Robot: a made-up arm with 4 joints.
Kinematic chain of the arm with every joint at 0, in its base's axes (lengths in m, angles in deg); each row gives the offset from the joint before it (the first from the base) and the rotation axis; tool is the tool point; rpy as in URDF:
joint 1: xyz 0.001 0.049 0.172 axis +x
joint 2: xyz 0.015 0 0.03 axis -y
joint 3: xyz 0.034 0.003 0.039 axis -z
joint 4: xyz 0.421 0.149 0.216 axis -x
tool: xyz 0.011 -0.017 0.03 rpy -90 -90 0
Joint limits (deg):
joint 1: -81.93..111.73
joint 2: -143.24..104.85
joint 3: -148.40..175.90
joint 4: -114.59..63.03
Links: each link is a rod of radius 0.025 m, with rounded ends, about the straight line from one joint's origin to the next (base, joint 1, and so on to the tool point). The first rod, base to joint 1, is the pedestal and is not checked.
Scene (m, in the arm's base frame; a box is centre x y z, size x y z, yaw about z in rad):
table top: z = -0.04
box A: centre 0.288 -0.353 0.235 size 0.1 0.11 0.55 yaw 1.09
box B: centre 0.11 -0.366 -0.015 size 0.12 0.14 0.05 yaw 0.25
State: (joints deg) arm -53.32 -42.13 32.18 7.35
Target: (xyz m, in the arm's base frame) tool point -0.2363 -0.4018 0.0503
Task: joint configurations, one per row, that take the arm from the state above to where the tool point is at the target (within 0.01 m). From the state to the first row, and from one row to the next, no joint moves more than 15 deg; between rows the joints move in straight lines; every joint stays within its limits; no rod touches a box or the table.
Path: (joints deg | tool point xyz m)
1: -44.19 -29.99 45.11 1.34 | 0.5336 -0.0588 0.3616
2: -35.05 -17.86 58.04 -4.66 | 0.4576 -0.0859 0.4933
3: -25.92 -5.72 70.97 -10.67 | 0.3372 -0.1558 0.5835
4: -16.79 6.42 83.90 -16.68 | 0.1869 -0.2515 0.6072
5: -7.65 18.56 96.83 -22.68 | 0.0262 -0.3443 0.5524
6: 4.47 22.11 104.18 -19.42 | -0.0446 -0.4194 0.4414
7: 16.59 25.67 111.53 -16.15 | -0.1129 -0.4563 0.3112
8: 28.70 29.23 118.87 -12.89 | -0.1772 -0.4503 0.1760
9: 40.82 32.79 126.22 -9.62 | -0.2363 -0.4018 0.0503

